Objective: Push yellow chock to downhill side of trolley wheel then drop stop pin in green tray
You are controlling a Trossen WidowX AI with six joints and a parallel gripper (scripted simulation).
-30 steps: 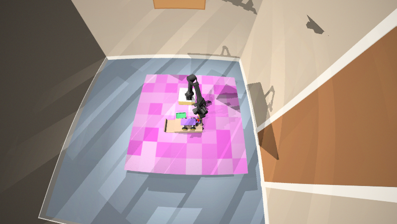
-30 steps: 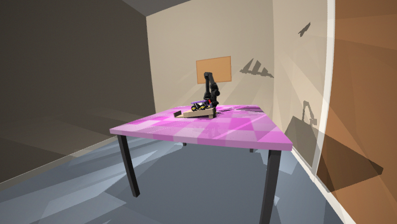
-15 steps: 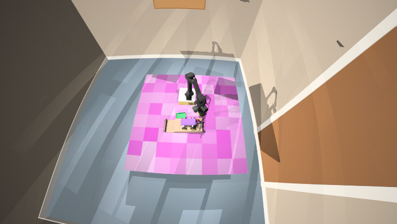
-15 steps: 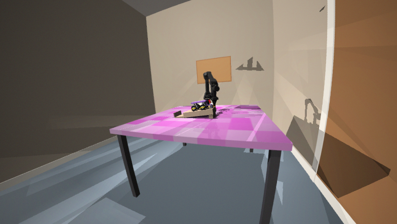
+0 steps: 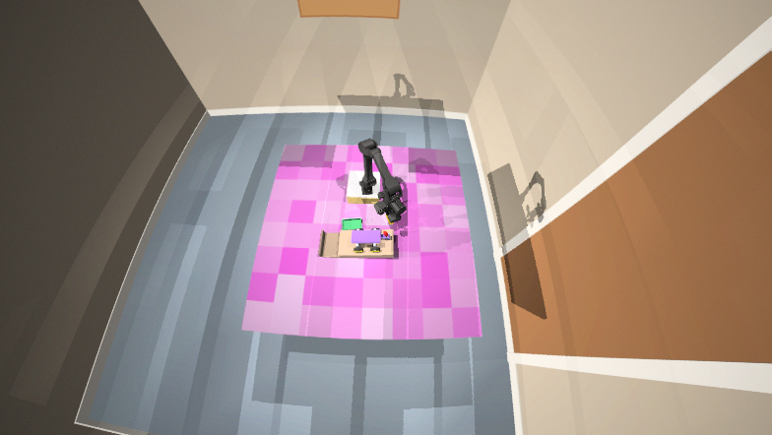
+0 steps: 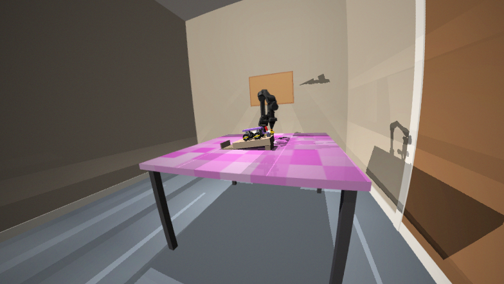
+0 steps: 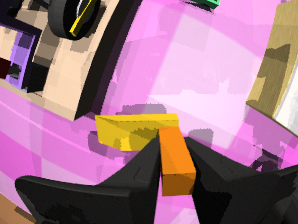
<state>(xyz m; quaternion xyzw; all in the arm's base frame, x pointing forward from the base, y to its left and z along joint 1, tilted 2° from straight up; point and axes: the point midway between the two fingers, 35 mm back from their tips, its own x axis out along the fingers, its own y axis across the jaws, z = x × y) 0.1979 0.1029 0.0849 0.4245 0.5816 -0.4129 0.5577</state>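
Now: gripper tip 21 cm to the left of the green tray and 14 cm above it. Also, from my gripper tip: red-headed stop pin (13 cm ahead, 2 cm to the right); purple trolley (14 cm ahead, 13 cm to the right, 2 cm below); yellow chock (2 cm ahead, 1 cm to the left, 1 cm below).
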